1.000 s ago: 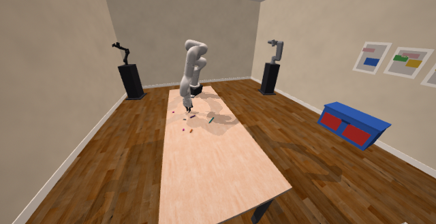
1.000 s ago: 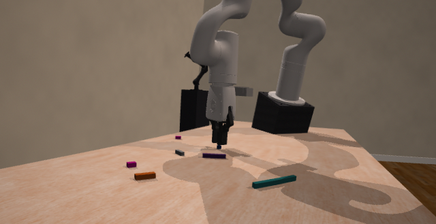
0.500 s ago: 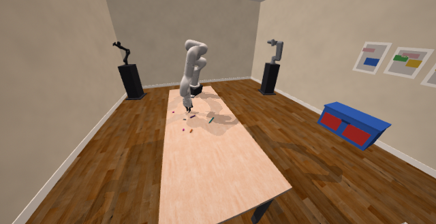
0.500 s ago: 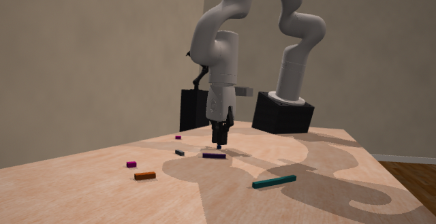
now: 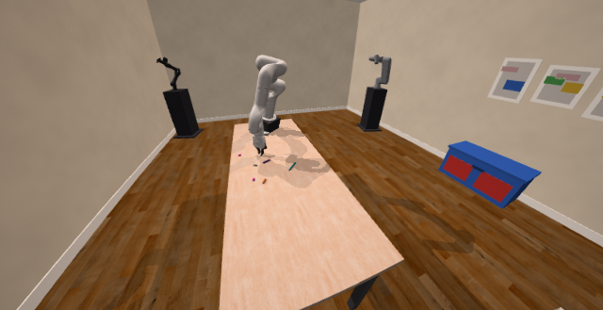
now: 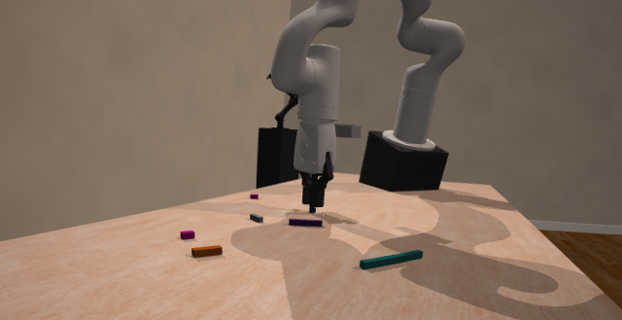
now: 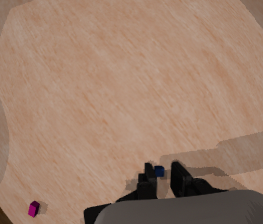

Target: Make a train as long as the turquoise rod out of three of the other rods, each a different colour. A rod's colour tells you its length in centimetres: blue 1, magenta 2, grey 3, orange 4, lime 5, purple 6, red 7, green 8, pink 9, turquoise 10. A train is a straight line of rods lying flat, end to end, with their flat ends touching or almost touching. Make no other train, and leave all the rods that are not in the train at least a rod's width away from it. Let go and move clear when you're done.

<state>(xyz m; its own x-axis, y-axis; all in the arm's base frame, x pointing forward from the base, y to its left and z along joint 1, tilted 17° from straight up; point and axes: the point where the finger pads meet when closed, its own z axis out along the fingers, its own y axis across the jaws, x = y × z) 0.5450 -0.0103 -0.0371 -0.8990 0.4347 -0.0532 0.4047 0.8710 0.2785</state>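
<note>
Now: hand 3 cm above the blue rod. The rest, counted from my hand: turquoise rod 26 cm to the left, 17 cm ahead, 3 cm below; then grey rod 14 cm ahead, 3 cm to the right, 3 cm below; then purple rod 10 cm ahead, 5 cm to the left, 3 cm below.
</note>
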